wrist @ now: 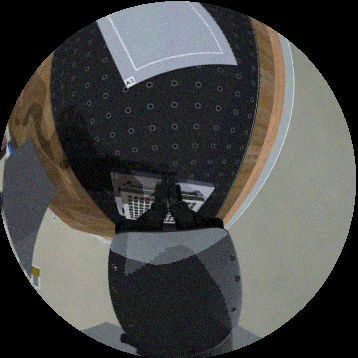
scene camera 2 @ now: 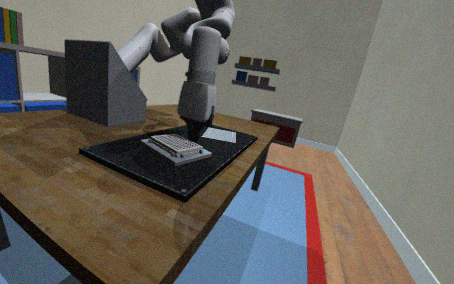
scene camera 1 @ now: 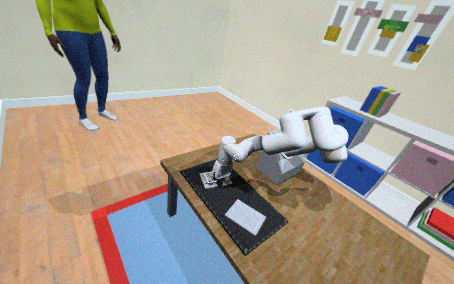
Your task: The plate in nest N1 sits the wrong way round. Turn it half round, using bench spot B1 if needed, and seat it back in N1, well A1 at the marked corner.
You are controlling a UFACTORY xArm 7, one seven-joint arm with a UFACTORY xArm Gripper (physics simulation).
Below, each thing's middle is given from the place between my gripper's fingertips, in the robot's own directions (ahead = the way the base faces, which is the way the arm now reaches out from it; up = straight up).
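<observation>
The bench spot B1 (scene camera 1: pixel 245 215) is 22 cm to the left of my hand, 2 cm behind it and 2 cm below it. I see the white gridded plate (scene camera 2: pixel 171 143) 6 cm to the right of my hand and 1 cm behind it. And there is the grey nest N1 (wrist: pixel 136 177), which sits 6 cm to the right of my hand, 1 cm behind it and 1 cm below it.
</observation>
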